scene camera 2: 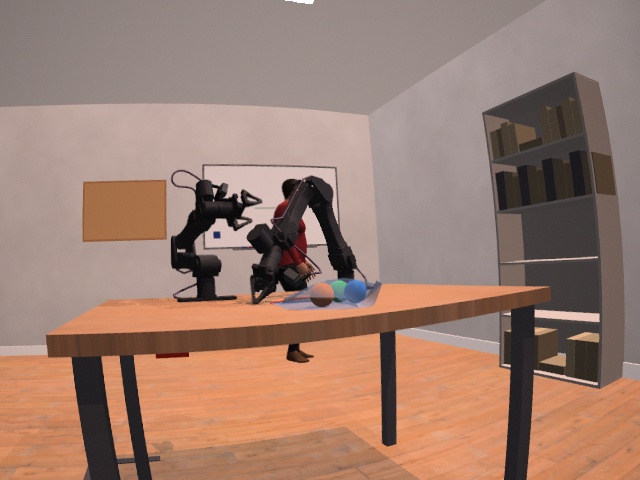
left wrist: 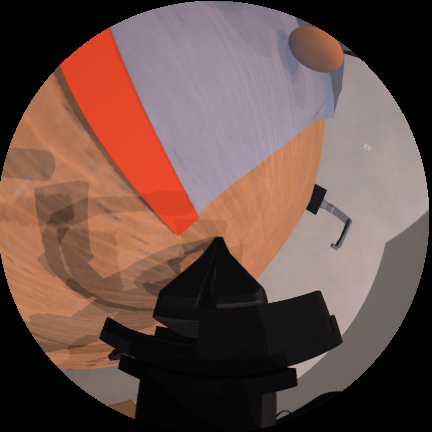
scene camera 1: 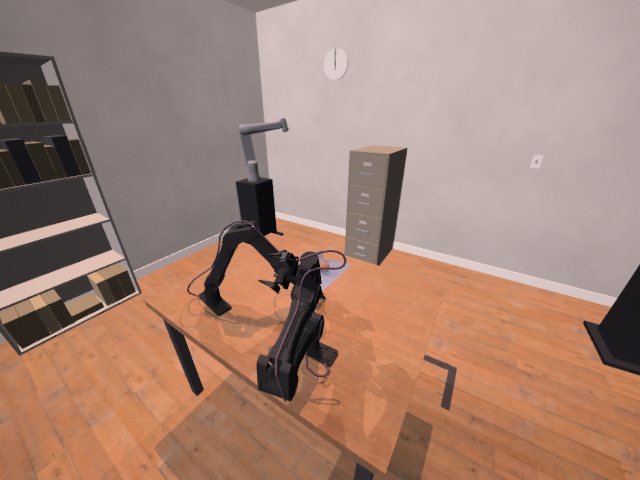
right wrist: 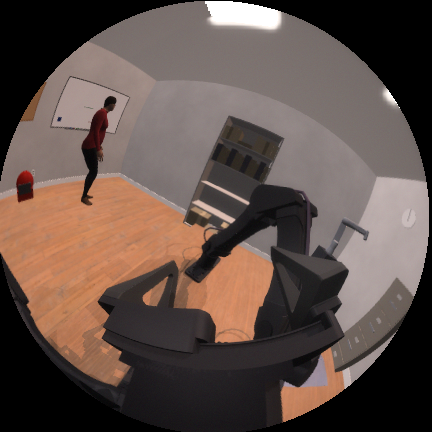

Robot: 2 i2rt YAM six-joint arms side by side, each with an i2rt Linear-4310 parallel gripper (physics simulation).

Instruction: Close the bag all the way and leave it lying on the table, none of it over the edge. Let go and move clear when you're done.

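Observation:
The see-through bluish bag [scene camera 1: 336, 276] [scene camera 2: 297, 303] [left wrist: 200, 100] [right wrist: 316, 376] lies on the table. A red strip [left wrist: 125, 135] runs along one edge of it; its near end shows in the left wrist view, the other end is out of that view. Whether the strip is sealed I cannot tell. An orange ball [scene camera 2: 321, 295] [left wrist: 316, 49], a green ball [scene camera 2: 338, 290] and a blue ball [scene camera 2: 355, 291] are in the bag. My left gripper [scene camera 2: 256, 300] [left wrist: 219, 241] is shut and empty, low over the table beside the strip's near end. My right gripper [scene camera 2: 255, 212] is open and empty, high above the table.
The wooden table [scene camera 1: 392, 330] [scene camera 2: 439, 302] has an edge close to the ball end of the bag. In scene camera 1, the right arm [scene camera 1: 297, 315] stands in front of the left gripper. A person [scene camera 2: 295, 227] [right wrist: 97, 130] stands beyond the table.

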